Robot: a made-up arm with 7 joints.
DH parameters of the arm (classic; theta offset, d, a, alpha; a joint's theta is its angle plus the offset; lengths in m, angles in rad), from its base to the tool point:
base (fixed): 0 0.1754 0 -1.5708
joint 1: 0 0.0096 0.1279 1.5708
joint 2: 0 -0.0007 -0.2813 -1.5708
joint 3: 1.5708 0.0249 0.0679 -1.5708
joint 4: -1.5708 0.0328 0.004 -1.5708
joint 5: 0 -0.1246 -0.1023 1.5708
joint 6: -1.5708 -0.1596 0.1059 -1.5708
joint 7: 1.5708 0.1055 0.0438 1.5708
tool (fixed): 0 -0.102 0 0
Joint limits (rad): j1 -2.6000..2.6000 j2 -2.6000..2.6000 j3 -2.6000..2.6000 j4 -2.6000..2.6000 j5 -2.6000..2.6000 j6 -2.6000..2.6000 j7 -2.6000..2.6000
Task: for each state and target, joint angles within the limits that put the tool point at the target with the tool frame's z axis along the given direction. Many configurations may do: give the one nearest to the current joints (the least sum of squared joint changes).
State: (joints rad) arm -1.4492 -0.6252 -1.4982 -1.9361 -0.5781 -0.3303 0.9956
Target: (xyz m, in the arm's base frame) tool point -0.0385 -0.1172 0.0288 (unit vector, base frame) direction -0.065 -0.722 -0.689
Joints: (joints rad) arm -1.5598 -0.0606 -2.3079 -1.9341 -1.0163 -0.0823 0.9781
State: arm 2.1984 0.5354 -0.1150 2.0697 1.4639 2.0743 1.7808
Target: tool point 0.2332 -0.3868 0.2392 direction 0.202 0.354 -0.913
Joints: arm 2.6000 0.9737 0.6323 1.9859 2.0422 2.6000 1.0299
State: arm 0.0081 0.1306 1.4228 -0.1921 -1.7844 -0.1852 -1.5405
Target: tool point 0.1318 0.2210 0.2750 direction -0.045 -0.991 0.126
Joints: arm 0.3925 -0.1795 0.9289 -0.3484 -1.4703 -0.1352 -1.0870
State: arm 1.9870 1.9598 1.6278 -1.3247 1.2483 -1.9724 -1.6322
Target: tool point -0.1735 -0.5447 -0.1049 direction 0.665 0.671 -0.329
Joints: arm 2.3989 1.2076 1.6760 -0.7997 0.9393 -1.7245 -1.3605
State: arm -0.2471 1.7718 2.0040 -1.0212 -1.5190 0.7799 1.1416
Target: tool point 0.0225 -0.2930 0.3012 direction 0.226 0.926 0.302
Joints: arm -0.8185 1.2177 1.7539 -1.6373 -1.8237 0.7056 1.6145
